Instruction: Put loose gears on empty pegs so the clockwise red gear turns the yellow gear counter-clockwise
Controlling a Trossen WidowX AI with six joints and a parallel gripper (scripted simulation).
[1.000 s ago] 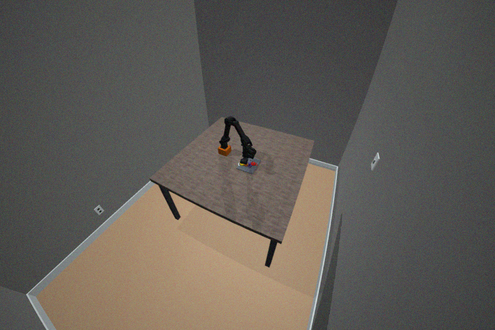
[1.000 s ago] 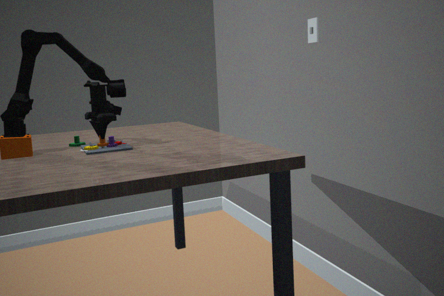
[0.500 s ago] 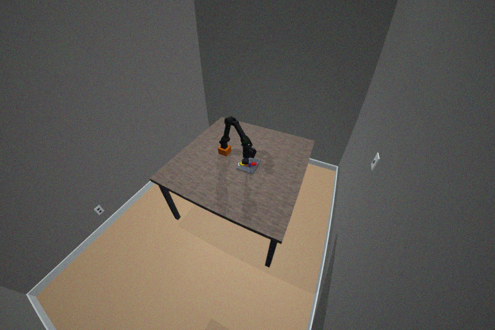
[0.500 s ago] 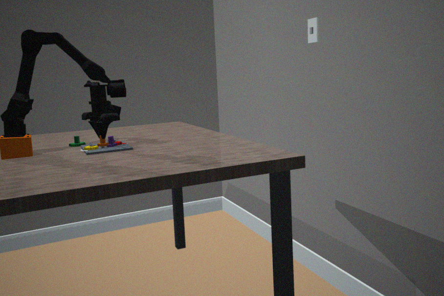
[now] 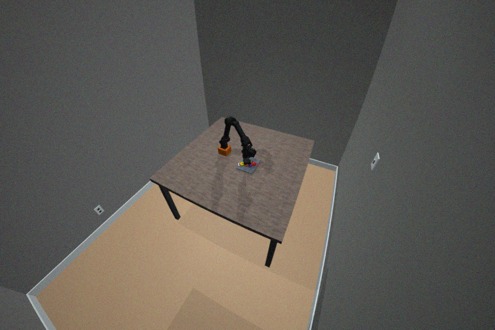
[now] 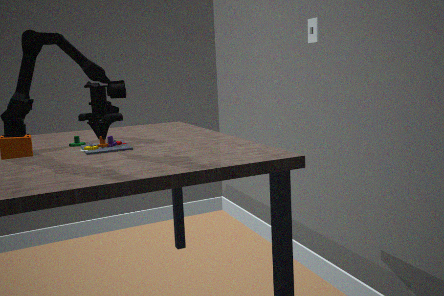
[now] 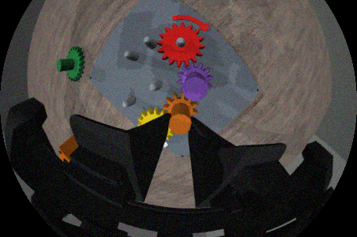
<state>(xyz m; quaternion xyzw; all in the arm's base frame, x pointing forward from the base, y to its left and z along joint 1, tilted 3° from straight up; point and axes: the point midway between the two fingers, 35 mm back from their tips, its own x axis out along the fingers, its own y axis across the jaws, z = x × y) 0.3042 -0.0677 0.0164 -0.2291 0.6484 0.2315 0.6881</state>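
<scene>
My gripper tip is now 1 cm above the orange gear. From my gripper tip the other things lie so: red gear (6 cm to the left, 5 cm ahead, 3 cm below); purple gear (3 cm ahead, 2 cm below, 1 cm to the left); yellow gear (4 cm behind, 3 cm below).
</scene>
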